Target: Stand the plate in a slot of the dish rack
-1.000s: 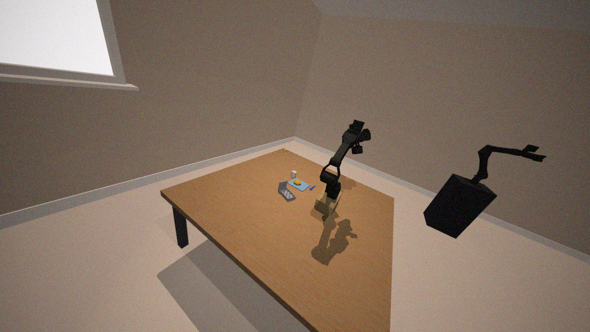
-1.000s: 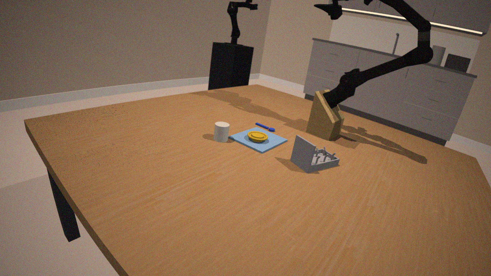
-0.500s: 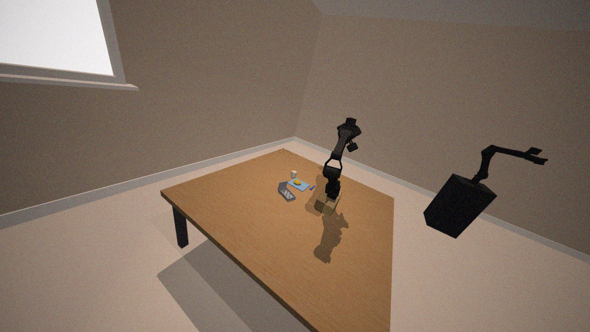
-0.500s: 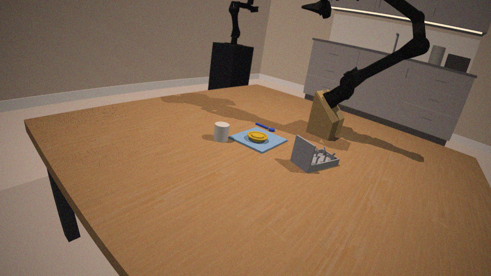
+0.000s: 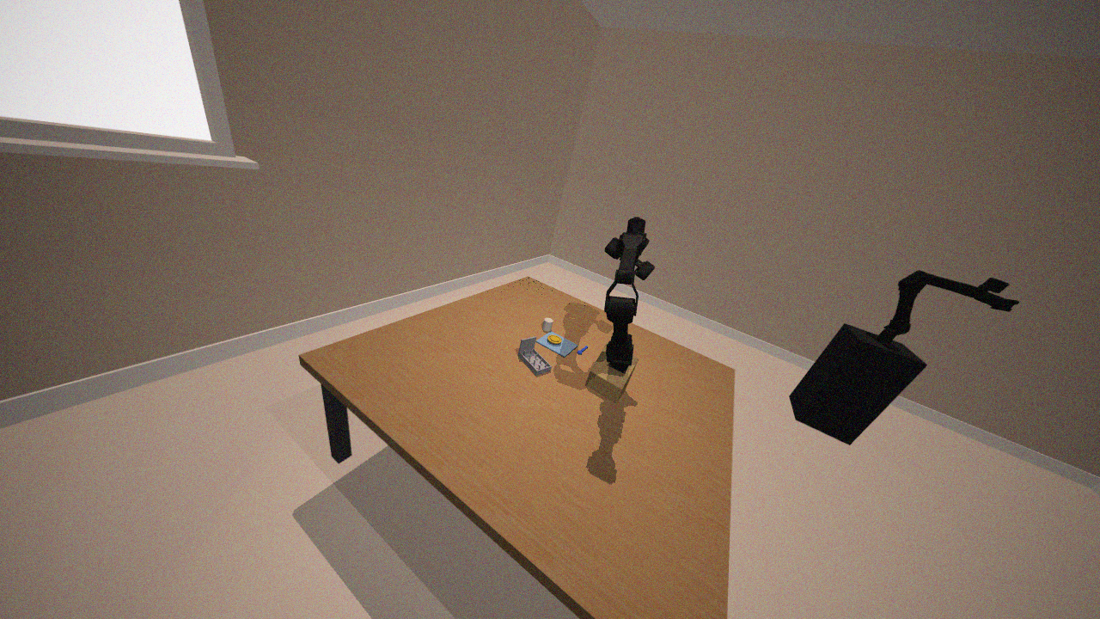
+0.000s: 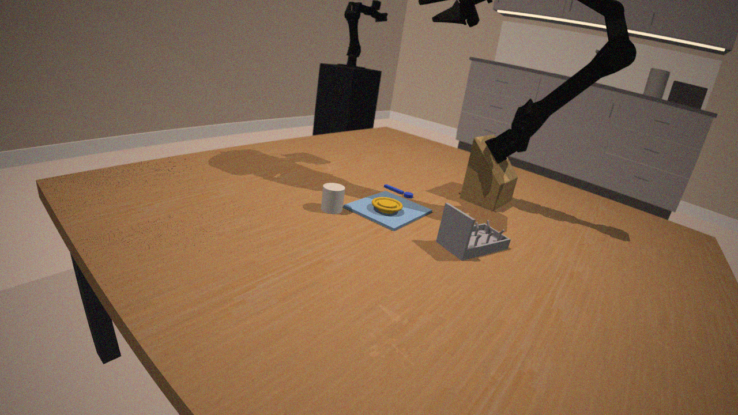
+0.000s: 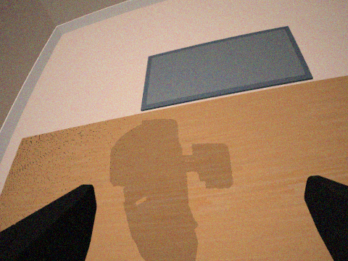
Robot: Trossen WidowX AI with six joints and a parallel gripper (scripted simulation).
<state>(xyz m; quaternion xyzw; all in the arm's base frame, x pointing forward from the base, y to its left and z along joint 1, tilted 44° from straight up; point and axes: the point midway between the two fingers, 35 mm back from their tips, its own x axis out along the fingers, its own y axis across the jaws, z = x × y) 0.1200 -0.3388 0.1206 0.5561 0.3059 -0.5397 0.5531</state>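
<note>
Right now my gripper tip is 170 mm short of the yellow plate, 90 mm to the right of it and 410 mm above it. From my gripper tip the other things lie so: white cup 260 mm ahead, 10 mm to the left, 400 mm below; blue utensil 50 mm ahead, 50 mm to the left, 420 mm below; blue mat 160 mm ahead, 90 mm to the left, 420 mm below.
</note>
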